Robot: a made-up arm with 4 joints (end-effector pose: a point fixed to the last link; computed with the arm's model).
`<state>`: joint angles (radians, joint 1 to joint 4).
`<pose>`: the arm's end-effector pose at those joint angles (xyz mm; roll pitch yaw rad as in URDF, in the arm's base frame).
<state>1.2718 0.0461 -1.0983 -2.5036</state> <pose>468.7 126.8 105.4 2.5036 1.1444 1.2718</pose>
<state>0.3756 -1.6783 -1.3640 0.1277</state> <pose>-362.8 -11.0 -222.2 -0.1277 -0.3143 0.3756</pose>
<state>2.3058 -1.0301 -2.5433 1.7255</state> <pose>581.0 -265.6 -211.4 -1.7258 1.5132 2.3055</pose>
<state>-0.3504 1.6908 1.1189 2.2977</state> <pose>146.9 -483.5 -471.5 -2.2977 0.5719 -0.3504</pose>
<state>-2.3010 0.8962 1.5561 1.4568</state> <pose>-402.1 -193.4 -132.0 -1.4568 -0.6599 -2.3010</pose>
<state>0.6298 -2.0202 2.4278 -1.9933</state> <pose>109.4 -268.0 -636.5 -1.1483 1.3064 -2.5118</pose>
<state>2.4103 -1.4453 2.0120 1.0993</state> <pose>505.5 -368.9 -77.2 2.0423 0.3157 -0.7313</pose>
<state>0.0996 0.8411 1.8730 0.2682</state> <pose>230.7 134.3 74.4 -0.2682 -1.0319 0.0996</pose>
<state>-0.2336 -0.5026 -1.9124 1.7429</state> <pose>-482.4 -150.5 -103.5 -1.7430 1.4098 -0.2337</pose>
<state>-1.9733 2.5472 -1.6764 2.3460</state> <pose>-431.0 43.7 -404.9 0.7956 -1.0820 1.1683</pose>
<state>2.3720 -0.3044 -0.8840 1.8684</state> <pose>343.0 78.3 -144.4 -1.8684 0.5796 2.3720</pose>
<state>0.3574 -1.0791 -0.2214 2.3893</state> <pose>-93.1 -485.4 -53.6 -2.3893 -0.8577 0.3574</pose>
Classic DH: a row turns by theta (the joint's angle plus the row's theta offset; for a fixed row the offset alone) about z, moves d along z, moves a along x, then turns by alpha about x. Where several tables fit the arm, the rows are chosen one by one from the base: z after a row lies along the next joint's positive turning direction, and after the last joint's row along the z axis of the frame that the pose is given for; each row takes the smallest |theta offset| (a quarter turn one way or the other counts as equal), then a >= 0, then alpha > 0; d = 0 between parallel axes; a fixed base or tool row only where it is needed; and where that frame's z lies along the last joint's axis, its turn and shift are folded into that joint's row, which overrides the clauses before.
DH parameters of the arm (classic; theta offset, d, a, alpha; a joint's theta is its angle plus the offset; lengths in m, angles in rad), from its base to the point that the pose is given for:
joint 1: 0 -0.2634 -0.0944 -1.5708
joint 2: -1.5548 0 0.356 3.1416
joint 3: 0.016 0.1791 0.1026 -1.5708
joint 4: 1.5708 -0.1249 0.3079 1.5708
tool (fixed): -1.5708 -0.0267 0 0

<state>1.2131 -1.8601 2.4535 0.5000</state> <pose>-265.5 -486.6 -448.0 2.6416 1.1720 -1.9284</pose>
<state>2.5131 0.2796 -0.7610 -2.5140</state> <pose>-28.9 531.1 123.7 2.5140 1.0406 2.5131</pose>
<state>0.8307 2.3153 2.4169 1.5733</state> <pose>360.6 88.6 -700.3 -1.5733 -0.1016 0.8307</pose>
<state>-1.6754 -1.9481 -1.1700 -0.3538</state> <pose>167.2 452.8 -170.4 0.3538 -0.7781 -1.6754</pose>
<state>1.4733 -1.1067 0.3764 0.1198</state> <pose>-165.5 -424.3 28.9 -0.1198 -1.4831 1.4733</pose>
